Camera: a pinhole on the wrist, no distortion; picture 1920 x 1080 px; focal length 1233.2 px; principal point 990.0 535.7 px. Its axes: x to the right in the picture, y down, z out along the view. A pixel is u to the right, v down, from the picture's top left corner.
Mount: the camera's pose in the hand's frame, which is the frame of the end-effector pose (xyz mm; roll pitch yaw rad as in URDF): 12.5 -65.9 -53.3 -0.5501 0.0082 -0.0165
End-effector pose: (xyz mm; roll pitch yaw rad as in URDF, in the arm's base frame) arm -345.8 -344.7 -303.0 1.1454 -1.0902 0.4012
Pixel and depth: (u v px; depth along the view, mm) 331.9 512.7 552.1
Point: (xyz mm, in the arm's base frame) -652.1 -797.2 -372.4
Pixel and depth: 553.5 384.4 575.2
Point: -575.6 -833.0 -299.4
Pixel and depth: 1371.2 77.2 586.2
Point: -296.6 -853.6 3.3
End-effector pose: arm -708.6 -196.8 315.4 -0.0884 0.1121 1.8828
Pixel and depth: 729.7 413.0 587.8
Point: -916.7 -317.3 784.4
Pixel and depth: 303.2 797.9 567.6
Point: -983.0 -552.0 684.8
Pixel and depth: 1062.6 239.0 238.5
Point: -748.0 -157.5 489.3
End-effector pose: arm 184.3 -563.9 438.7 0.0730 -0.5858 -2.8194
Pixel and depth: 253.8 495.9 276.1
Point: 421.4 -547.6 517.6
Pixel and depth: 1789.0 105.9 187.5
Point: 137.4 -541.9 628.6
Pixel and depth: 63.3 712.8 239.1
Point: 412.5 -573.4 465.5
